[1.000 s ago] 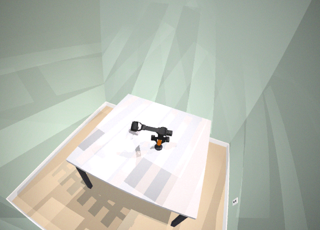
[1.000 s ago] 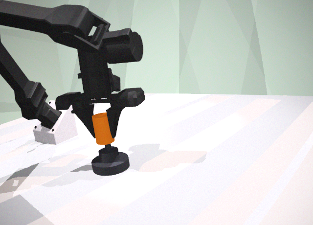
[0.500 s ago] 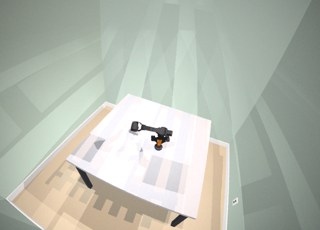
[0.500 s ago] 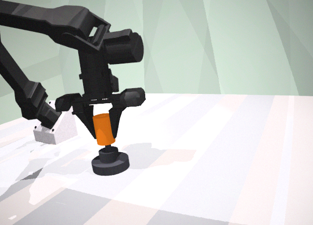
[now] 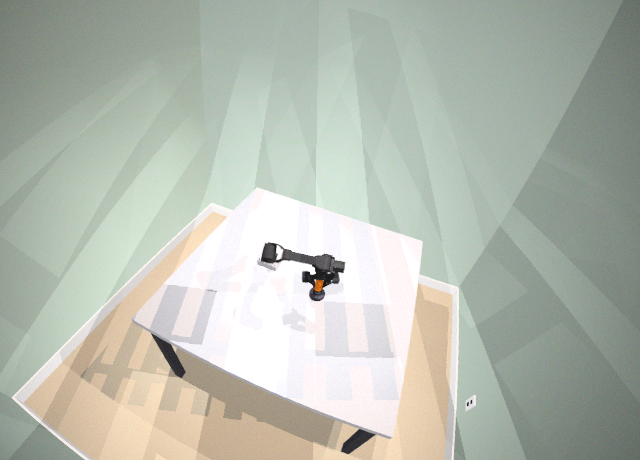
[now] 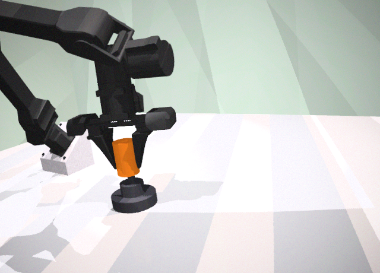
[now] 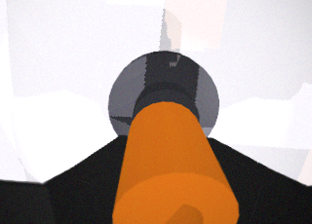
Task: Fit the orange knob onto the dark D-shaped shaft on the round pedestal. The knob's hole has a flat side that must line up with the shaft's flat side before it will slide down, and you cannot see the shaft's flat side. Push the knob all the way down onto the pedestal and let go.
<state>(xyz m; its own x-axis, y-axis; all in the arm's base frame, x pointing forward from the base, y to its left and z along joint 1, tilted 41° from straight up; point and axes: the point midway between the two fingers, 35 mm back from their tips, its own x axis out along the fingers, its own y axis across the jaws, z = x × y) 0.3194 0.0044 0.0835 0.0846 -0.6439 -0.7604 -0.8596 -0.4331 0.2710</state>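
Right now my gripper tip is 20 mm below the orange knob. Also, from my gripper tip: dark round pedestal: 40 mm below.
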